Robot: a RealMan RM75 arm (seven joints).
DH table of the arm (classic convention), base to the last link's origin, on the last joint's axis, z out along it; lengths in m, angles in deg. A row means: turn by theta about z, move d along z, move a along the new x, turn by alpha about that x. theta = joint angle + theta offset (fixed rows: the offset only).
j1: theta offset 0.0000; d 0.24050; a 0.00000; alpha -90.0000
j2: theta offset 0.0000; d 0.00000; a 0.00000; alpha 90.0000
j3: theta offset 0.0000; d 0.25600; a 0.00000; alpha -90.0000
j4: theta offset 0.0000; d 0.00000; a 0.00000; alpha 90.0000
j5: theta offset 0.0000; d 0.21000; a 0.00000; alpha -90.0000
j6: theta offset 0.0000; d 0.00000; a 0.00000; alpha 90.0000
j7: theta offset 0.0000; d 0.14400; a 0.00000; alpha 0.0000
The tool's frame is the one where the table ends.
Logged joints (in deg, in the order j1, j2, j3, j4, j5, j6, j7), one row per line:
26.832 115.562 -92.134 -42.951 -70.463 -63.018 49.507
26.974 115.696 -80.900 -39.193 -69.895 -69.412 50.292
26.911 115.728 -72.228 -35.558 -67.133 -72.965 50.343
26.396 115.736 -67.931 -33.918 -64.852 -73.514 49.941
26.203 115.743 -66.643 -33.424 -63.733 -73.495 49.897
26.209 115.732 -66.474 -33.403 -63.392 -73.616 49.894
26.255 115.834 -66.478 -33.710 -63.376 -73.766 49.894
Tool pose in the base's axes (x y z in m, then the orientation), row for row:
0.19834 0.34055 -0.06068 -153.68 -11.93 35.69
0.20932 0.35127 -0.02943 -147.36 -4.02 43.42
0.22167 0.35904 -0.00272 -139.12 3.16 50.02
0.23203 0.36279 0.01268 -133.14 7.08 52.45
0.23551 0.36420 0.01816 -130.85 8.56 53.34
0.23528 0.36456 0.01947 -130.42 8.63 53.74
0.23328 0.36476 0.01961 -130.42 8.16 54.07
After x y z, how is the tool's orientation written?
As a rotation vector, in degrees.
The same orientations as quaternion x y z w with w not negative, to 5 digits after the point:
-0.95381 -0.07404 0.22151 0.18892
-0.93371 -0.02547 0.27512 0.22770
-0.90407 0.02054 0.32506 0.27670
-0.88195 0.04690 0.34744 0.31504
-0.87281 0.05710 0.35579 0.32917
-0.87079 0.05762 0.35881 0.33116
-0.87044 0.05446 0.36087 0.33035

